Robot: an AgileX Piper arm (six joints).
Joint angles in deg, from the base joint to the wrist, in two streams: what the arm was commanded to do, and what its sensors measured. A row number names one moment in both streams.
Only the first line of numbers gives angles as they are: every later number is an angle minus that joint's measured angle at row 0.
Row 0, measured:
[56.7 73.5 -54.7 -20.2 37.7 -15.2]
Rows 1 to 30, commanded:
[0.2 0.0 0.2 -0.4 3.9 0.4]
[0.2 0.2 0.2 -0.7 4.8 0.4]
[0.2 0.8 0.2 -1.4 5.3 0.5]
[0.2 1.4 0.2 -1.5 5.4 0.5]
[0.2 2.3 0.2 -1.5 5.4 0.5]
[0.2 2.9 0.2 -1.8 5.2 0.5]
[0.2 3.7 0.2 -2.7 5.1 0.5]
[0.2 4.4 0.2 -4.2 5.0 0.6]
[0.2 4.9 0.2 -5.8 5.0 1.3]
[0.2 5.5 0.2 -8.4 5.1 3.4]
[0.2 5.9 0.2 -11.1 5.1 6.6]
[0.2 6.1 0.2 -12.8 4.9 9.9]
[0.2 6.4 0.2 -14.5 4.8 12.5]
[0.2 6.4 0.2 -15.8 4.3 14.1]
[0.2 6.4 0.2 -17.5 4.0 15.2]
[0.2 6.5 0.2 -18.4 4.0 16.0]
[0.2 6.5 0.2 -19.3 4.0 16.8]
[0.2 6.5 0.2 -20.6 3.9 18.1]
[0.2 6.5 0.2 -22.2 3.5 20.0]
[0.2 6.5 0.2 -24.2 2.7 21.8]
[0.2 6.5 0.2 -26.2 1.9 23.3]
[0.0 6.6 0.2 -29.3 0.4 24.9]
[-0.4 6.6 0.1 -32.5 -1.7 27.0]
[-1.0 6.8 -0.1 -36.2 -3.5 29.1]
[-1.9 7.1 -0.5 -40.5 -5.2 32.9]
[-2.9 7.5 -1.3 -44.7 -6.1 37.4]
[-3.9 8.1 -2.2 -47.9 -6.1 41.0]
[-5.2 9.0 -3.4 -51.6 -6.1 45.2]
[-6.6 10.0 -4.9 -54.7 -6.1 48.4]
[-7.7 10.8 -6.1 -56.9 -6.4 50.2]
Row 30, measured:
[-3.4 8.2 -1.9 -44.4 -4.5 38.5]
